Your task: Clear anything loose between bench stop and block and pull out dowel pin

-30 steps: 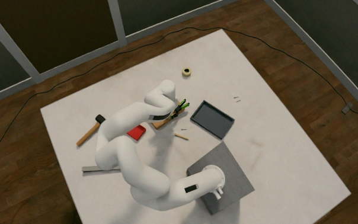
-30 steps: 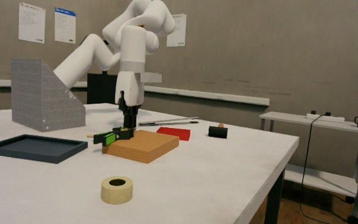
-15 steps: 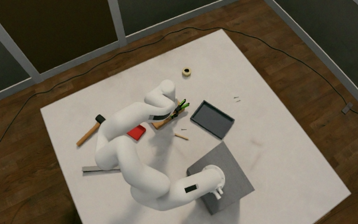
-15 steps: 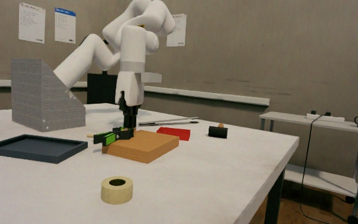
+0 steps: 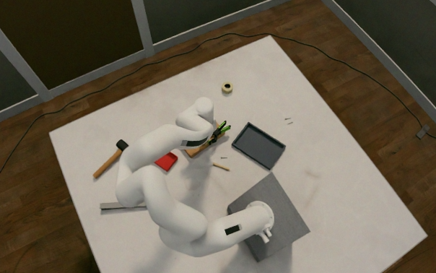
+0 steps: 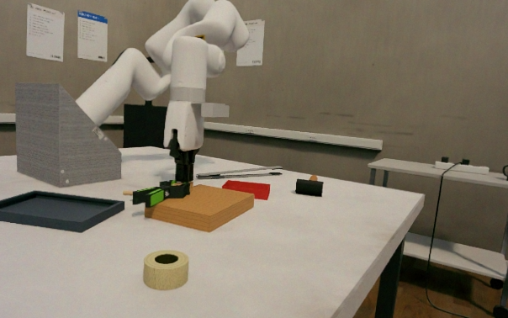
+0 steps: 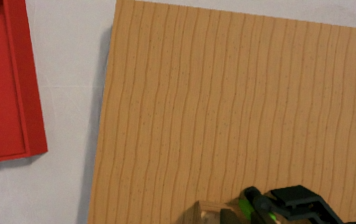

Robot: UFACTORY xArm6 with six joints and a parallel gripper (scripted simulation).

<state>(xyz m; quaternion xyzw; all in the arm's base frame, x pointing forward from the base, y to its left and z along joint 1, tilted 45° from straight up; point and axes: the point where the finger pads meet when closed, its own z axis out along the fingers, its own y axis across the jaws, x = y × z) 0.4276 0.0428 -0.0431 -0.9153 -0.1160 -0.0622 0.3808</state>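
The dowel pin lies 20 mm below my hand. Round my hand: loose dowel 130 mm behind, 70 mm below, 10 mm to the right; small wooden block 40 mm below; red tray 200 mm to the left, 70 mm below, 40 mm ahead.
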